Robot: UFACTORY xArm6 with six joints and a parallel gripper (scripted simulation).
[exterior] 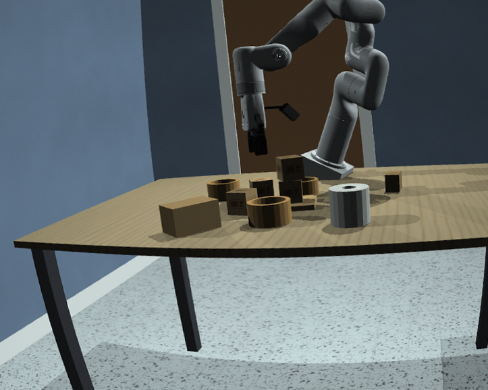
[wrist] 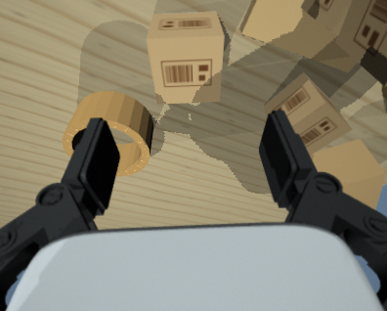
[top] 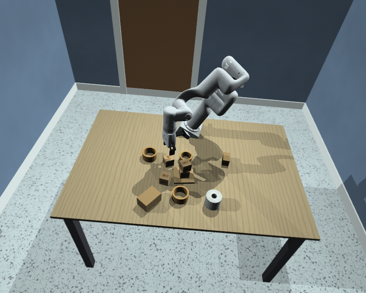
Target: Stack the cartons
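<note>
The brown cube carton is 11 cm below my hand. The rest, counted from my hand: larger carton box: 28 cm ahead, 11 cm to the right, 10 cm below; then small square wooden board: 10 cm ahead, 9 cm to the left, 13 cm below; then narrower brown box: 1 cm behind, 37 cm to the left, 11 cm below.
</note>
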